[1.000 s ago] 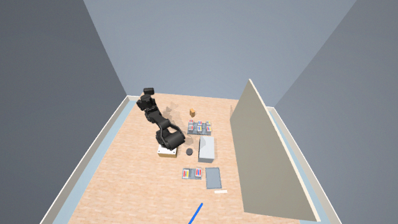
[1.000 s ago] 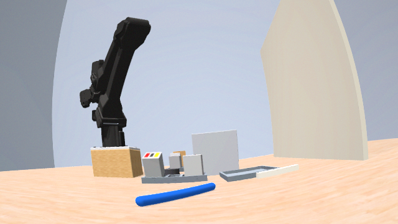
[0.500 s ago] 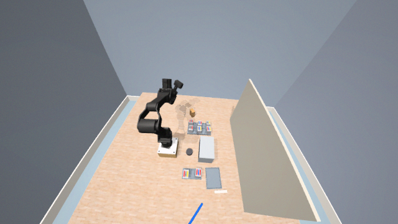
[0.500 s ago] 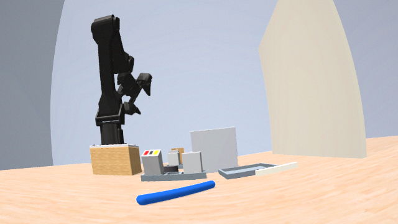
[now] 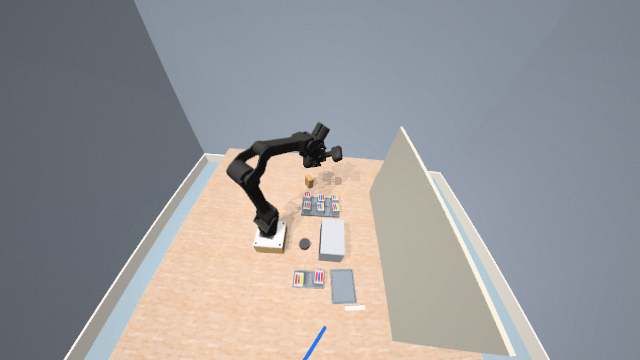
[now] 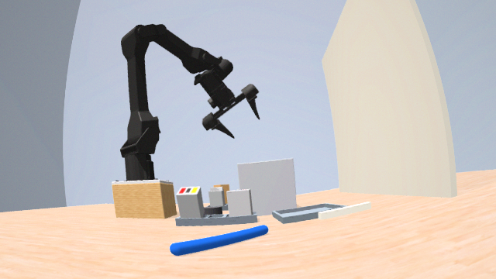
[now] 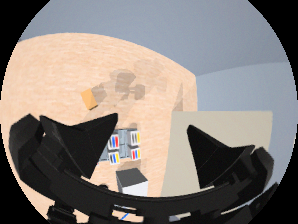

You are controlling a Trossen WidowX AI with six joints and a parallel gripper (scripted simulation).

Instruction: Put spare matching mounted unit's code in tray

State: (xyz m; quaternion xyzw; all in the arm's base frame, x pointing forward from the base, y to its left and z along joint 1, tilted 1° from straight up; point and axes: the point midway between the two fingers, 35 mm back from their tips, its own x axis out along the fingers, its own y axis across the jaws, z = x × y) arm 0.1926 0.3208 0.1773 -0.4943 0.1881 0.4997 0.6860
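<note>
Right now my gripper tip is 1 cm short of the rack, 48 cm to the left of it and 22 cm above it. Round my gripper tip: small brown block: 10 cm behind, 3 cm to the left, 19 cm below; mounted unit: 7 cm ahead, 30 cm to the right, 18 cm below; black disc: 4 cm behind, 34 cm to the right, 22 cm below.
</note>
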